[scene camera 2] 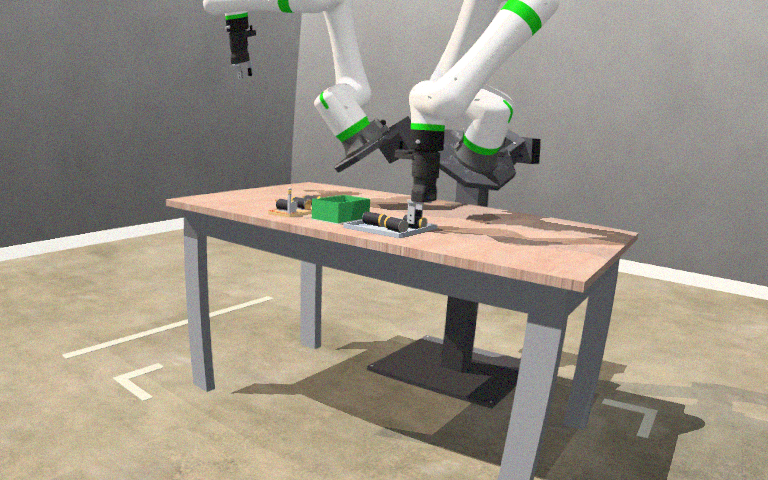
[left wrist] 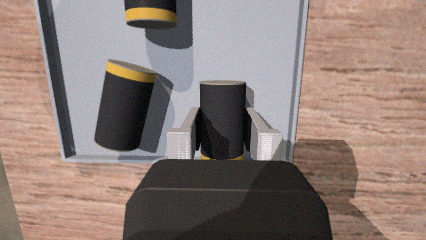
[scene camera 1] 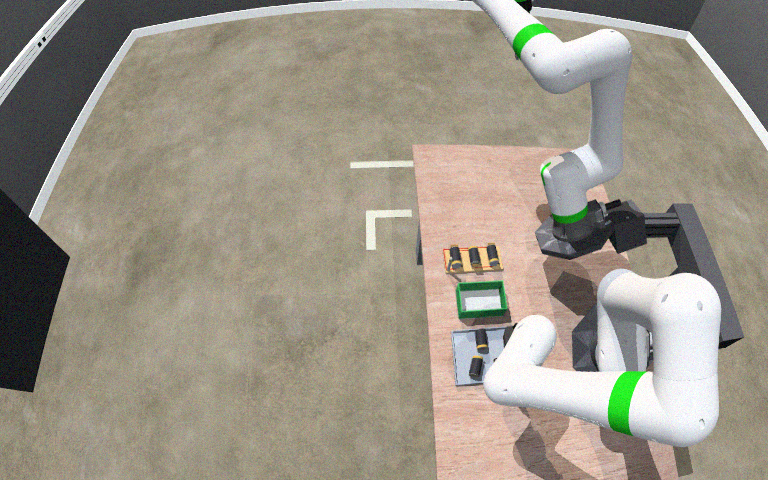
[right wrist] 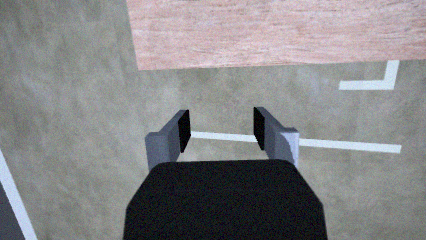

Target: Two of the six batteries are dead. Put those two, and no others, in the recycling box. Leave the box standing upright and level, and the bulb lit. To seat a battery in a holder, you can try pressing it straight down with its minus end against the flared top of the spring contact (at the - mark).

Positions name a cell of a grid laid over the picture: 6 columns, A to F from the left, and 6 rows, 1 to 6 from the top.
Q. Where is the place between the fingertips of the left gripper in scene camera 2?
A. D3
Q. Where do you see a grey tray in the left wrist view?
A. D2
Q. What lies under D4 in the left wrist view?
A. The left gripper.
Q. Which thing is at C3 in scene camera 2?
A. A green recycling box.
